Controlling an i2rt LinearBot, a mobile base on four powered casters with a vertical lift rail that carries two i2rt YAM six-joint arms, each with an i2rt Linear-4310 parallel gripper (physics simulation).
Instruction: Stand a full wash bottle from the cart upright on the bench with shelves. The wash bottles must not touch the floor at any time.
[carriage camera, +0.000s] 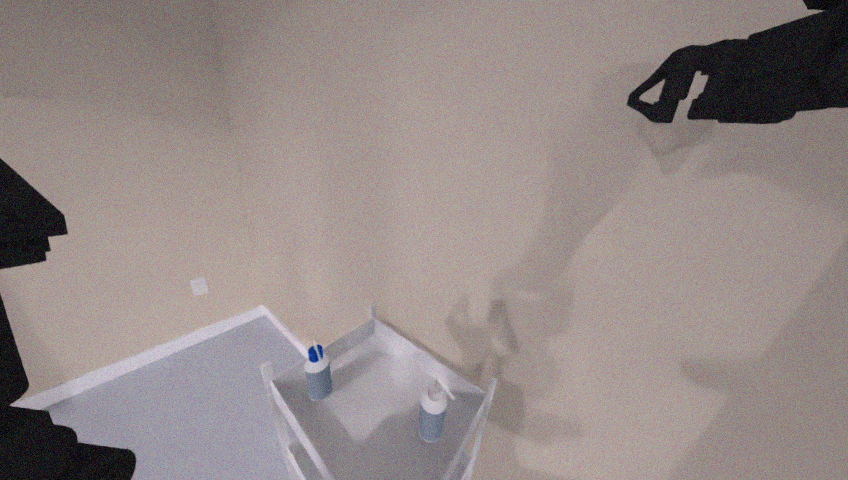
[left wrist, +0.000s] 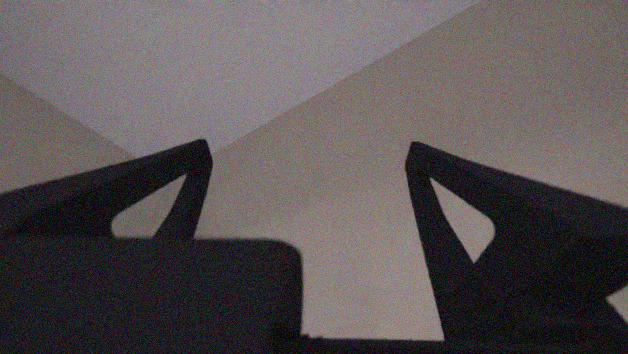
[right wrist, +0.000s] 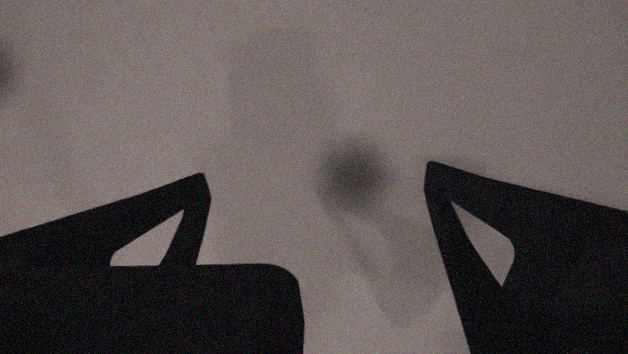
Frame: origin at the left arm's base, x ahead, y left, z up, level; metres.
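Where they show: left gripper, fingertip midpoint: (left wrist: 308, 151); right gripper, fingertip midpoint: (carriage camera: 663, 99) (right wrist: 314, 180).
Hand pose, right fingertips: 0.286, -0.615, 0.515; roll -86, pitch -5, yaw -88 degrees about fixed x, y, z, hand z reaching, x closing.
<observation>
Each offset is from my right fingertips to the centre of the thing, as dx, dy, dz. Level surfaces: height alone.
Two wash bottles stand upright on the top tray of the white cart (carriage camera: 363, 413) at the bottom of the carriage view. One bottle {+0.054, +0.553, -0.620} (carriage camera: 318, 380) has a blue top and stands near the tray's left rim. The other bottle {-0.012, +0.253, -0.620} (carriage camera: 432, 419) has a whitish top and stands near the right rim. Both have blue-grey bodies; I cannot tell their fill levels. My left gripper (left wrist: 308, 151) is open and empty. My right gripper (right wrist: 314, 180) (carriage camera: 653, 108) is open and empty, high up at the right, well above the cart and away from both bottles. The bench with shelves does not show.
A beige wall (carriage camera: 416, 178) rises behind the cart, with shadows of the arms on it. Grey floor {dz -1.369} (carriage camera: 178, 416) and a white skirting board (carriage camera: 178, 343) lie left of the cart. A small wall socket (carriage camera: 199, 286) is above it. Black parts of my left arm fill the left edge.
</observation>
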